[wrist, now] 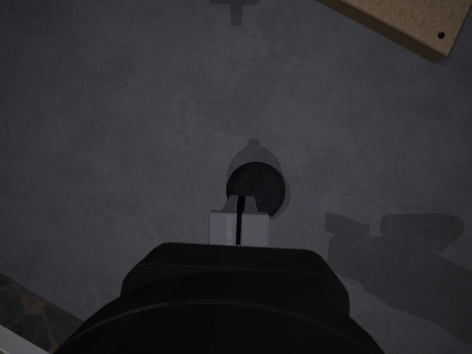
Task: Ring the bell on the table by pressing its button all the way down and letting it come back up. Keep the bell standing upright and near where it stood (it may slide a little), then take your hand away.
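Frame: origin at the arm's base, x right, y ahead, z up, level; metres.
Seen in the pictures: gripper, fingertip midpoint: [241, 212].
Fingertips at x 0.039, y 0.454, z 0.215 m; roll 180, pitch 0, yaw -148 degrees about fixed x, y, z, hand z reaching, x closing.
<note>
Pixels of each thing's top centre, then the offset from my fingertips to it. Level surfaces: height alone.
- bell, top centre: [257, 196] dx -0.019, dy +0.000, dz -0.170 m
- grey table, surface height: dz -0.236 m
- button, top centre: [257, 196] dx -0.019, dy +0.000, dz -0.170 m
The bell [260, 175] is a dark, round dome that stands upright on the grey table [125, 110], a little below the middle of the wrist view. Its shadow falls on the table behind it. My gripper [241, 212] is shut and empty. Its fingertips overlap the near left part of the bell in this view and hide some of it. A small round shape, likely the button [258, 193], shows just right of the fingertips. The height of the fingertips above the bell, and whether they touch it, cannot be told.
A light brown wooden block [400, 22] with a dark hole near its corner lies at the top right. Shadows fall on the table at the right and at the top. The table's edge runs across the bottom left corner, with a brown patterned floor [32, 305] beyond it.
</note>
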